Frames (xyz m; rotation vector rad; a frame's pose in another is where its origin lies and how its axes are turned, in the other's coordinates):
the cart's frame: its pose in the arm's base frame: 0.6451 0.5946 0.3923 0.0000 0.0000 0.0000
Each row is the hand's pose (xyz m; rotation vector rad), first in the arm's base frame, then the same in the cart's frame.
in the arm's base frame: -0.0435 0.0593 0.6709 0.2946 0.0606 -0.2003
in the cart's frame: -0.6886 -0.5353 0.2786 0.2946 0.0606 -0.2003
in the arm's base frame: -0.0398 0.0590 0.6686 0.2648 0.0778 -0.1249
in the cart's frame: -0.6849 -0.5356 0.2763 0.2648 0.0778 -0.1249
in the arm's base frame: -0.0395 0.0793 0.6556 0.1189 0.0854 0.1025
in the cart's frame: -0.6846 -0.5153 0.2633 0.1189 0.0854 0.1025
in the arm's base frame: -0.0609 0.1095 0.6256 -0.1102 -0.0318 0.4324
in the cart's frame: -0.7060 -0.4851 0.2333 -0.1102 -0.0318 0.4324
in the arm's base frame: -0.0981 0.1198 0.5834 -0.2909 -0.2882 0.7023
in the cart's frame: -0.7432 -0.4748 0.1911 -0.2909 -0.2882 0.7023
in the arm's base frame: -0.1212 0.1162 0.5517 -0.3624 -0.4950 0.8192
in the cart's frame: -0.7663 -0.4784 0.1594 -0.3624 -0.4950 0.8192
